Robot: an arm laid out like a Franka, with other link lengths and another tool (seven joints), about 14 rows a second.
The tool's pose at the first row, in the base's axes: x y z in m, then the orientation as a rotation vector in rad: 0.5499 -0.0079 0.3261 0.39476 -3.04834 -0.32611
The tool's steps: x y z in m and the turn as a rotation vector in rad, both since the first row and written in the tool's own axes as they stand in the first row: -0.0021 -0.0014 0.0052 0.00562 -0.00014 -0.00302; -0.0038 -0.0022 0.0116 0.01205 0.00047 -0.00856; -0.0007 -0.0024 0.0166 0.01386 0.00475 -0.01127; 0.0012 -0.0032 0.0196 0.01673 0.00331 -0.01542; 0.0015 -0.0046 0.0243 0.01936 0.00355 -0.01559
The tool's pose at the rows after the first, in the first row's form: 0.5519 -0.0076 0.3207 0.39970 -3.04976 -0.31780; 0.5532 -0.0067 0.3142 0.40859 -3.05039 -0.30817; 0.5499 -0.0066 0.3094 0.41302 -3.04643 -0.30431; 0.5480 -0.0073 0.3063 0.41949 -3.04817 -0.30059; 0.5477 -0.0077 0.3014 0.41991 -3.04863 -0.29654
